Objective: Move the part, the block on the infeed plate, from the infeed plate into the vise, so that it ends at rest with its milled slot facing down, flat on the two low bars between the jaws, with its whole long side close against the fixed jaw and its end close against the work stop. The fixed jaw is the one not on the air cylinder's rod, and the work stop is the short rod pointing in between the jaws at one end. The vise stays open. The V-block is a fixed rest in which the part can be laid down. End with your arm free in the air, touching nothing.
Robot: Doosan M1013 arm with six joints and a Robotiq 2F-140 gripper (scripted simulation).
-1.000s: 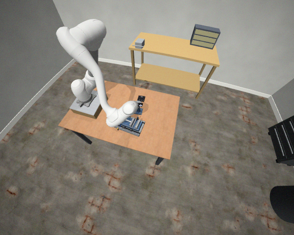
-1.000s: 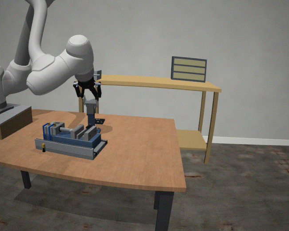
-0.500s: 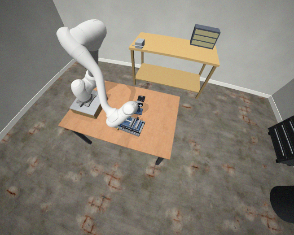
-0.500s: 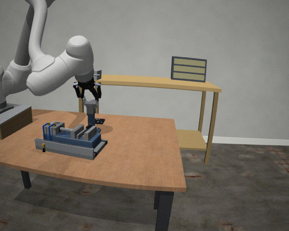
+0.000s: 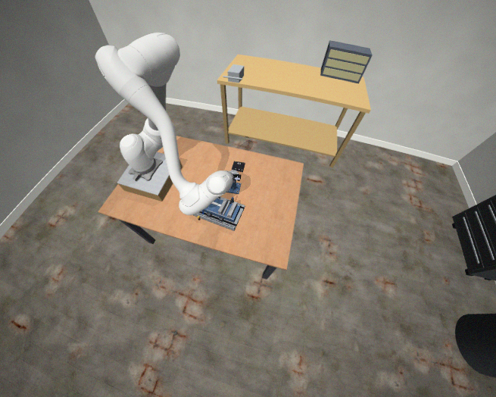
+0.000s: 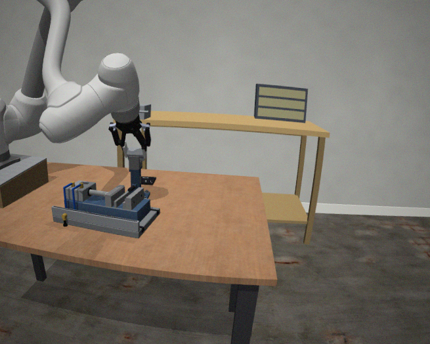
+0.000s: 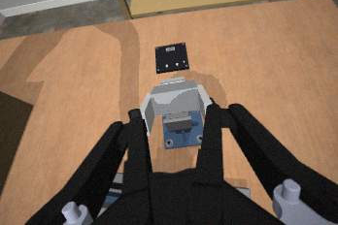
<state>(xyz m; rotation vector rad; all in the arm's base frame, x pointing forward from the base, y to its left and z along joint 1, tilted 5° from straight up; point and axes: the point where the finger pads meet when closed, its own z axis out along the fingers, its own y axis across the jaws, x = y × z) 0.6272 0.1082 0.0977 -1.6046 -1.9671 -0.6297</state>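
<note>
Now: hand 1 cm past the V-block post, 2 cm to the right of it and 12 cm above it. Round my hand: work stop: 4 cm ahead, 14 cm to the right, 9 cm below; V-block base: 1 cm behind, 2 cm to the left, 18 cm below; part: 2 cm to the left, 2 cm below.
</note>
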